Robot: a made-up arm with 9 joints. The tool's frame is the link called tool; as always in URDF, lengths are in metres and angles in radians. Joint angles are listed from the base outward. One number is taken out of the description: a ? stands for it. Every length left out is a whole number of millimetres.
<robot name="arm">
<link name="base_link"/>
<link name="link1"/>
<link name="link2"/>
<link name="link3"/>
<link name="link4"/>
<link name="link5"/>
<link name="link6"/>
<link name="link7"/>
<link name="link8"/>
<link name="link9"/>
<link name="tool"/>
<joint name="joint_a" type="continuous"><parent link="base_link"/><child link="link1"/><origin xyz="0 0 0.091" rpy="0 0 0"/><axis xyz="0 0 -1"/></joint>
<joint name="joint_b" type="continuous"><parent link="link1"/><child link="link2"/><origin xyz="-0.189 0.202 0" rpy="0 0 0"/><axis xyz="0 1 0"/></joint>
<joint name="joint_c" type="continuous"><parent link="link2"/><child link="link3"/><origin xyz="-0.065 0 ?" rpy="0 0 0"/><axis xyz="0 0 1"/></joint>
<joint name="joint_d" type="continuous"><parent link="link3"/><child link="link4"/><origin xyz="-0.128 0.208 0" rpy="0 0 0"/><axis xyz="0 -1 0"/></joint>
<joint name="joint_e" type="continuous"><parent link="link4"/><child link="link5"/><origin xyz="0.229 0 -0.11" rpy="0 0 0"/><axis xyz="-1 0 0"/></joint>
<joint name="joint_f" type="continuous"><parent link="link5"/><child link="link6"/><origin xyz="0 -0.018 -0.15" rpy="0 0 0"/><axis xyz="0 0 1"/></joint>
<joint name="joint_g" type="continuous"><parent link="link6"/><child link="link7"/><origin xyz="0.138 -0.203 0" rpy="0 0 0"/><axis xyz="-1 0 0"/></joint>
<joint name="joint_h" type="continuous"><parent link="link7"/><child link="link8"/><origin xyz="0 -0.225 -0.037" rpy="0 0 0"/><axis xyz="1 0 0"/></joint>
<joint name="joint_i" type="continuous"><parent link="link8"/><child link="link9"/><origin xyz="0 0.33 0.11" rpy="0 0 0"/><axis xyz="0 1 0"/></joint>
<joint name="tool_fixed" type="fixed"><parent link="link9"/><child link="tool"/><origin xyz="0.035 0 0.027" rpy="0 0 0"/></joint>
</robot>
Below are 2 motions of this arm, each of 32 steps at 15 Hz.
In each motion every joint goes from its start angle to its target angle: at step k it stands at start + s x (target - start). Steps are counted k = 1, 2, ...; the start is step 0. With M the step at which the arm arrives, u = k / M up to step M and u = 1 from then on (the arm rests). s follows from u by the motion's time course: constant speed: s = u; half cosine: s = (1 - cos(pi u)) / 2; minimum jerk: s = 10 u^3 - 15 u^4 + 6 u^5.
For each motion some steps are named. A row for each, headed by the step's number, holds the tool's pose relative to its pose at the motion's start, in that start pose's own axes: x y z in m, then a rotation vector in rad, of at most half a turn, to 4 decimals.
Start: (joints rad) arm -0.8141 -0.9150 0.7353 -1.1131 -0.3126 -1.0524 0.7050 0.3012 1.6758
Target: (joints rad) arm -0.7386 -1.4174 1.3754 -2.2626 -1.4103 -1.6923 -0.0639 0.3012 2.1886
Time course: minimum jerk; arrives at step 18
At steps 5, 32:
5: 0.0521 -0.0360 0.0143 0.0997 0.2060 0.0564
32: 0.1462 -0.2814 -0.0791 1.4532 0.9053 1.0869

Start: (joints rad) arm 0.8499 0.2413 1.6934 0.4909 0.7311 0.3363 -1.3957 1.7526 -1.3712
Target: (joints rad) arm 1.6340 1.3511 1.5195 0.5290 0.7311 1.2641 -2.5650 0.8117 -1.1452
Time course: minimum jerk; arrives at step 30
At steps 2, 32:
2: 0.0016 -0.0003 0.0005 0.0013 -0.0005 -0.0022
32: 0.1587 0.0659 0.0515 0.5954 0.4563 -0.6170

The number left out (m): 0.042
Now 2 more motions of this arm.
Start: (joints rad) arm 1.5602 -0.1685 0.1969 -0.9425 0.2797 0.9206 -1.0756 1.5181 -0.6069
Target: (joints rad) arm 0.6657 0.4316 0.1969 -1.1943 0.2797 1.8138 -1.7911 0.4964 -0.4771
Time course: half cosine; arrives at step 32
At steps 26, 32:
26: -0.3959 -0.8383 0.3379 -0.6520 0.2591 -1.4964
32: -0.4945 -0.8486 0.3939 -0.6393 0.2613 -1.6350

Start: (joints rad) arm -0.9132 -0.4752 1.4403 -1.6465 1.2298 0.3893 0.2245 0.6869 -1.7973
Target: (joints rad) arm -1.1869 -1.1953 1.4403 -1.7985 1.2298 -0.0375 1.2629 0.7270 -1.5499
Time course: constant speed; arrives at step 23
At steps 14, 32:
14: -0.2337 -0.0305 -0.0500 -0.4436 0.4608 0.6414
32: -0.4024 -0.1139 -0.0314 -0.7138 0.8973 0.9765

